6 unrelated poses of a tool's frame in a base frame.
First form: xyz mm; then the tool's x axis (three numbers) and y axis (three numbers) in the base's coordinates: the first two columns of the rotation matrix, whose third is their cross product.
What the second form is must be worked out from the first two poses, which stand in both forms.
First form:
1: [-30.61 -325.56 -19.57 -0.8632 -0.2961 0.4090 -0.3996 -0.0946 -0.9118]
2: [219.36 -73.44 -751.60 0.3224 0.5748 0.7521 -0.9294 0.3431 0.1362]
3: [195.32 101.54 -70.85 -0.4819 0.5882 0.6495 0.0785 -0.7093 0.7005]
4: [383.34 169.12 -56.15 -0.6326 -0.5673 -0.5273 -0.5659 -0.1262 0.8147]
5: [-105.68 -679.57 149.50 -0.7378 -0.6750 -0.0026 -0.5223 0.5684 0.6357]
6: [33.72 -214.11 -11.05 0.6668 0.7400 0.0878 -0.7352 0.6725 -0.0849]
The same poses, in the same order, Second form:
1:
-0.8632 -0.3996 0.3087 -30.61
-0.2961 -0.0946 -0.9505 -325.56
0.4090 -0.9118 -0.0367 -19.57
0 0 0 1

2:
0.3224 -0.9294 -0.1798 219.36
0.5748 0.3431 -0.7429 -73.44
0.7521 0.1362 0.6448 -751.60
0 0 0 1

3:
-0.4819 0.0785 0.8727 195.32
0.5882 -0.7093 0.3886 101.54
0.6495 0.7005 0.2956 -70.85
0 0 0 1

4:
-0.6326 -0.5659 -0.5287 383.34
-0.5673 -0.1262 0.8138 169.12
-0.5273 0.8147 -0.2412 -56.15
0 0 0 1

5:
-0.7378 -0.5223 -0.4276 -105.68
-0.6750 0.5684 0.4704 -679.57
-0.0026 0.6357 -0.7719 149.50
0 0 0 1

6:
0.6668 -0.7352 -0.1219 33.72
0.7400 0.6725 -0.0079 -214.11
0.0878 -0.0849 0.9925 -11.05
0 0 0 1

